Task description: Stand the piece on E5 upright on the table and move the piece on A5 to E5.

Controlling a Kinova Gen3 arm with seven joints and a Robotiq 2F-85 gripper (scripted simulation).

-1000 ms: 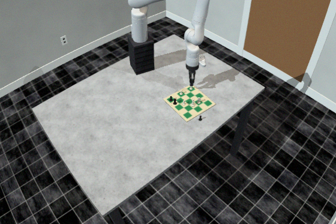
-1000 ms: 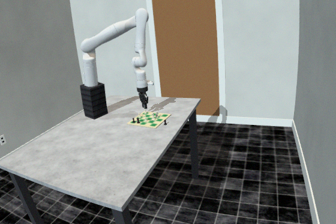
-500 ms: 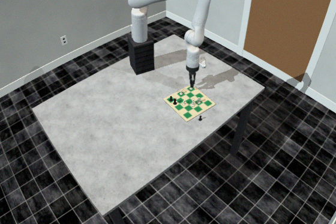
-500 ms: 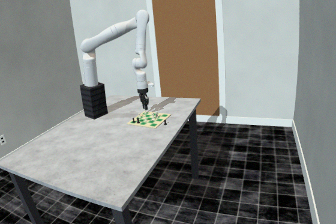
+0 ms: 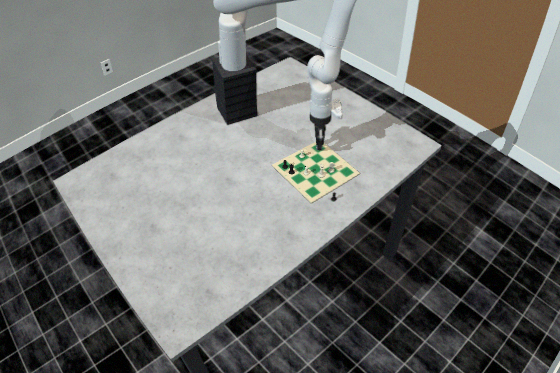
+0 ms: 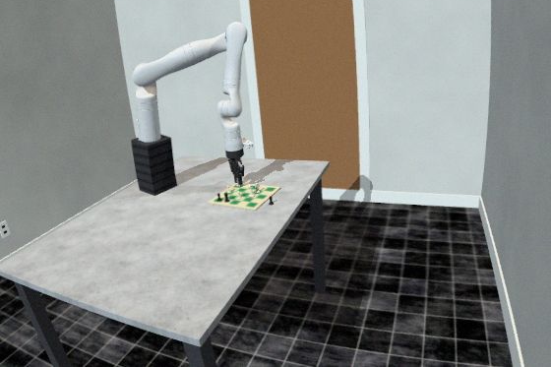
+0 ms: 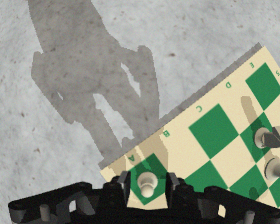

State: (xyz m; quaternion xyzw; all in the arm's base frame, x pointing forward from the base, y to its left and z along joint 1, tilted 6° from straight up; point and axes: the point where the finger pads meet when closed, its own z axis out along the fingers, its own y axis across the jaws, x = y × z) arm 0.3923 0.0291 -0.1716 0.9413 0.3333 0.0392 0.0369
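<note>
My gripper is now 90 mm to the left of the cream chessboard, 60 mm short of it and 30 mm above it.
</note>
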